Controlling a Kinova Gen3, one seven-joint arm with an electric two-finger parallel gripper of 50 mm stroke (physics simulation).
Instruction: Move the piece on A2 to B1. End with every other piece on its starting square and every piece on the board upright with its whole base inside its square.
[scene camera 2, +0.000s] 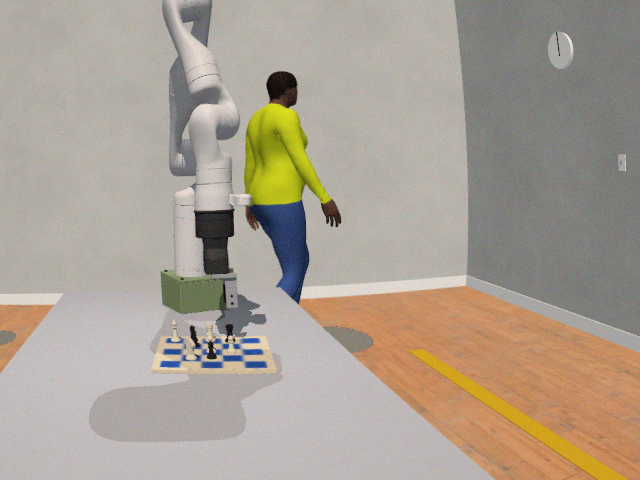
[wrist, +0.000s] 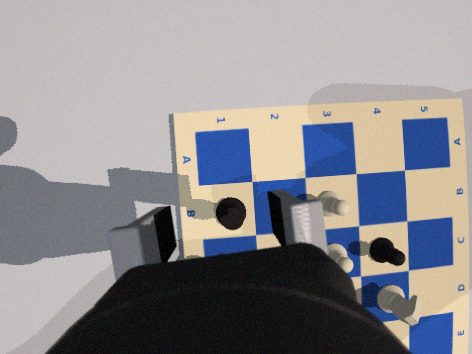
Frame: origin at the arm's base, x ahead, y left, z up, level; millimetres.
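Seen in the pictures: gripper, fingertip midpoint: (scene camera 2: 230, 304) (wrist: 221, 219); arm's base, link origin: (scene camera 2: 192, 273).
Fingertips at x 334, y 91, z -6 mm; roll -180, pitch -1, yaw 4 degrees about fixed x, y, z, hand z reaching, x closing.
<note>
Pixels of each thing's top centre, then the offset from my fingertips to it. "pt": a spot on its surface instead.
- black rook, top centre: (wrist: 232, 218) (scene camera 2: 229, 325) dx +6, dy -6, dz -39 mm
- Square A2, surface spot: (wrist: 276, 150) pt dx +41, dy +36, dz -73 mm
- chessboard, top centre: (wrist: 335, 254) (scene camera 2: 212, 352) dx +80, dy -42, dz -72 mm
- white pawn, top centre: (wrist: 344, 208) (scene camera 2: 230, 335) dx +78, dy -5, dz -41 mm
- white knight, top centre: (wrist: 416, 317) (scene camera 2: 189, 338) dx +122, dy -80, dz -33 mm
- tall white piece, top centre: (scene camera 2: 173, 319) dx +3, dy -117, dz -29 mm
A black rook (scene camera 2: 229, 332) (wrist: 231, 213) stands upright on B1, its visible outline within the square in the wrist view. Square A2 (wrist: 276, 150) is bare. My gripper (scene camera 2: 231, 305) (wrist: 221, 219) is open and empty, above the rook, one finger to each side of it in the wrist view. The chessboard (scene camera 2: 214, 369) (wrist: 290, 111) lies flat on the table. A white pawn (scene camera 2: 231, 345) (wrist: 332, 203) stands on B3, a black piece (scene camera 2: 211, 350) (wrist: 384, 250) on C4 and a white knight (scene camera 2: 191, 351) (wrist: 392, 298) on D4. My gripper body hides the board's lower left in the wrist view.
A tall white piece (scene camera 2: 174, 332) stands at the board's far left corner, with a black piece (scene camera 2: 194, 336) to its right. Another white piece (wrist: 340, 257) stands on C3. A green box (scene camera 2: 191, 294) is behind the board. A person (scene camera 2: 276, 155) stands beyond the table.
</note>
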